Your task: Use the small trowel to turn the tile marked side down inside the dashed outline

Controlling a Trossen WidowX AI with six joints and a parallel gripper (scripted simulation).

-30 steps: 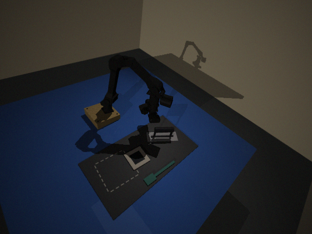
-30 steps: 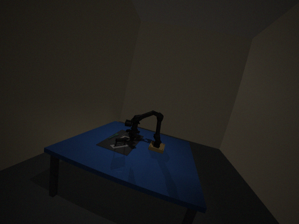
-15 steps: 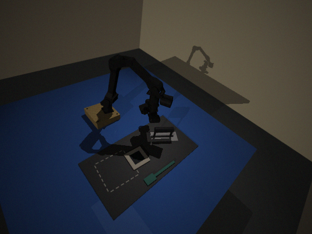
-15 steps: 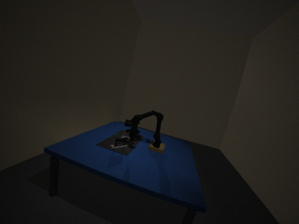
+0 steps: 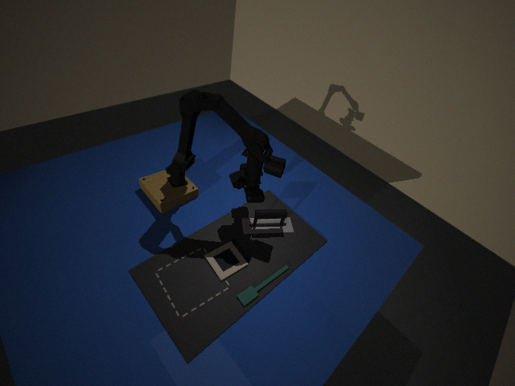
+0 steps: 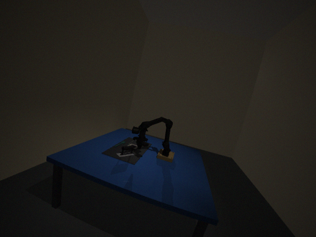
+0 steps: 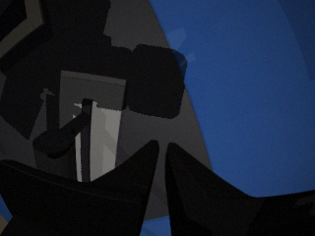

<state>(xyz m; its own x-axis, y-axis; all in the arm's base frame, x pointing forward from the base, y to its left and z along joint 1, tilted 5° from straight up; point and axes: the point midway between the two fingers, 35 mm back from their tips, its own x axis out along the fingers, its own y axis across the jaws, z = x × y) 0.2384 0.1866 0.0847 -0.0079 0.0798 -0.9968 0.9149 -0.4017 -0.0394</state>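
Right now the trowel is 9 cm ahead of my gripper tip, 4 cm below it and 2 cm to the left of it. Round my gripper tip: green long-handled tool: 30 cm ahead, 14 cm to the right, 8 cm below; square tile: 19 cm to the right, 16 cm ahead, 8 cm below; dark mat: 16 cm ahead, 13 cm to the right, 10 cm below.
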